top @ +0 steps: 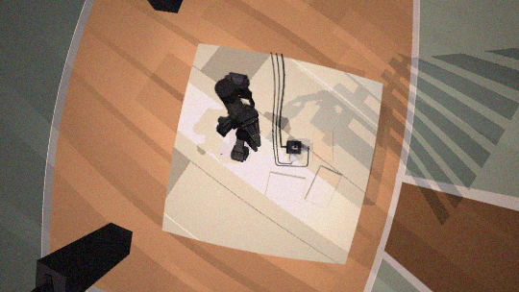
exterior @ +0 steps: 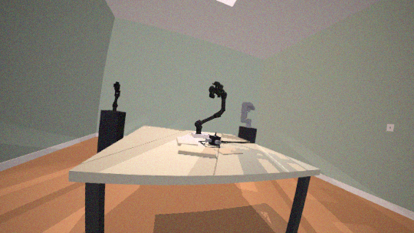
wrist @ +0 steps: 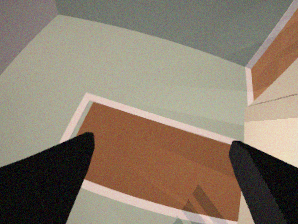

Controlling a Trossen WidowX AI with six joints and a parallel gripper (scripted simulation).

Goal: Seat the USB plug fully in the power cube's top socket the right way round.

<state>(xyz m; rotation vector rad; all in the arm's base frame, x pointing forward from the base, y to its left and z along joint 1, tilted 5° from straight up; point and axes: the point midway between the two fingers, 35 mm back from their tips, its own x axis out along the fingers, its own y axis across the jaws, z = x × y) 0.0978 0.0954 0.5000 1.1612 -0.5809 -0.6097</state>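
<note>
Now: gripper tip 460 mm above the USB plug, 200 mm short of it and 60 mm to the right of it.
</note>
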